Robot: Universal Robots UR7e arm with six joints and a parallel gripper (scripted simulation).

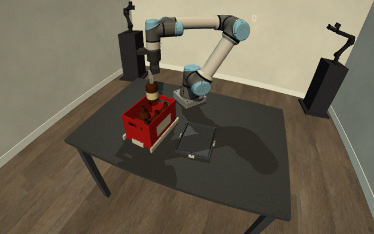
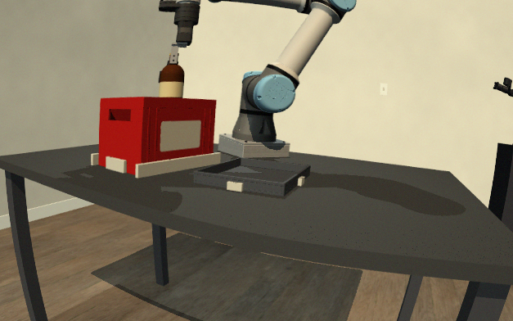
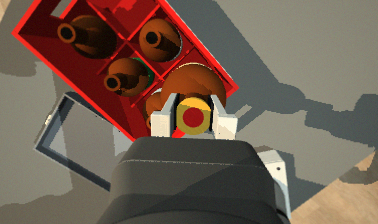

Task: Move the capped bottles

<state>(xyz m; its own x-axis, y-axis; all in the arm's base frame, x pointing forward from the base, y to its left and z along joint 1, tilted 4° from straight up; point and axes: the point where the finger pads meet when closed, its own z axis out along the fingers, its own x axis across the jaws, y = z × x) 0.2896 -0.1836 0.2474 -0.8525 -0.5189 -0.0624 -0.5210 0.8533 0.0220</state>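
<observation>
Right now my hand is 60 mm above the brown capped bottle. Also, from my hand: dark tray 110 mm ahead, 310 mm to the left, 280 mm below; then red crate 100 mm ahead, 20 mm to the left, 210 mm below.
</observation>
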